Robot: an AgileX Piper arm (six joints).
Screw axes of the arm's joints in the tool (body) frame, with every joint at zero. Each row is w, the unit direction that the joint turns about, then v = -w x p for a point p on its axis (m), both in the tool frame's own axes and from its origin. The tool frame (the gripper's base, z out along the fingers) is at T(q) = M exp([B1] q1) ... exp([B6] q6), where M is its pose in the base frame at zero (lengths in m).
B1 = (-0.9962, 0, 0.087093, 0.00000, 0.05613, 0.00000)
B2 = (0, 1, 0, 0.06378, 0.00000, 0.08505)
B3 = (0, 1, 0, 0.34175, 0.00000, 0.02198)
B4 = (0, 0, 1, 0.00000, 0.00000, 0.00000)
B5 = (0, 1, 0, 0.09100, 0.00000, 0.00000)
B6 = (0, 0, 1, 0.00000, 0.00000, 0.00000)
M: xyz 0.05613 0.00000 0.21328 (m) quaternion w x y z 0.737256 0 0.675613 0
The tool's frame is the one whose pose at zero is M.
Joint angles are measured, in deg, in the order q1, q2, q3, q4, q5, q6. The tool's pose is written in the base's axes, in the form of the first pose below.
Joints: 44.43, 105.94, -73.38, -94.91, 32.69, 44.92
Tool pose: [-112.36 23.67 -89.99 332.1 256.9 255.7]
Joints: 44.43, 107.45, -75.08, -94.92, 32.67, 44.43
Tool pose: [-112.14 23.35 -89.70 337.2 262.1 253.6]
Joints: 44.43, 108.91, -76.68, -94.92, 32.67, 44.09
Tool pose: [-111.97 23.13 -89.52 342.1 266.8 251.1]
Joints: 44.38, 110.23, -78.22, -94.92, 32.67, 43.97
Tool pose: [-111.78 23.17 -89.45 346.9 271.0 249.3]
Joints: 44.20, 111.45, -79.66, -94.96, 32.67, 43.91
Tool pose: [-111.57 23.24 -89.51 351.9 273.9 247.6]
